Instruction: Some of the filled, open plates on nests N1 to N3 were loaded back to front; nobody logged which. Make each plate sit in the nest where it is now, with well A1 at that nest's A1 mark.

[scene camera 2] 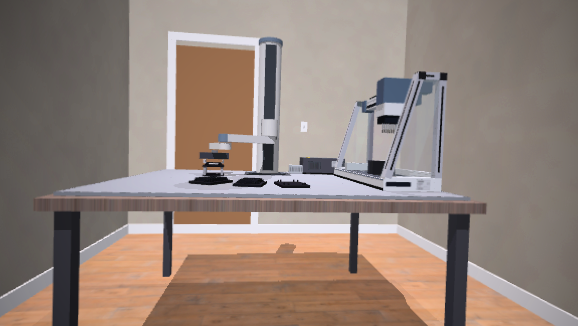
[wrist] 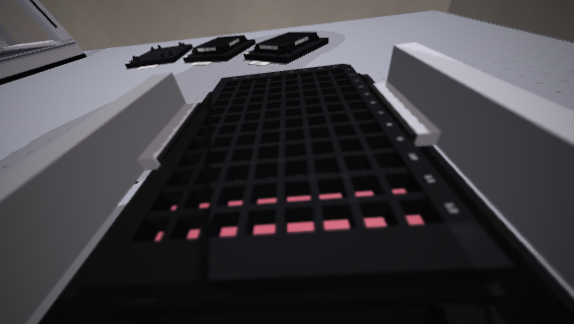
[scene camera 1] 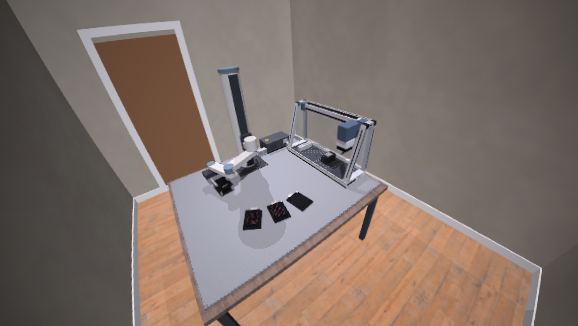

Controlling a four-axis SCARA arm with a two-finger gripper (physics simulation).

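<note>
My gripper [scene camera 1: 224, 185] [scene camera 2: 213, 164] [wrist: 281, 81] is shut on the long sides of a black plate [wrist: 300, 175] with pink in its wells. The plate is level, its 12 label at the near right in the wrist view. It is at the top of a small raised stand [scene camera 2: 222, 171]; whether it rests fully there is hard to tell. On the table, one filled plate [scene camera 1: 252, 219] [wrist: 287, 44] sits in the left nest and another filled plate [scene camera 1: 278, 211] [wrist: 220, 46] in the middle nest. The right nest [scene camera 1: 300, 200] [scene camera 2: 292, 184] [wrist: 159, 54] holds no plate. Their A1 marks are unreadable.
The arm's column [scene camera 1: 234, 105] [scene camera 2: 270, 80] stands behind. A framed pipetting machine [scene camera 2: 412, 184] stands at the right with a black block [scene camera 1: 328, 157] [scene camera 2: 376, 167] on its deck. A dark grey box [scene camera 1: 274, 141] [scene camera 2: 318, 165] stands at the back, beside a small white rack [scene camera 2: 295, 169].
</note>
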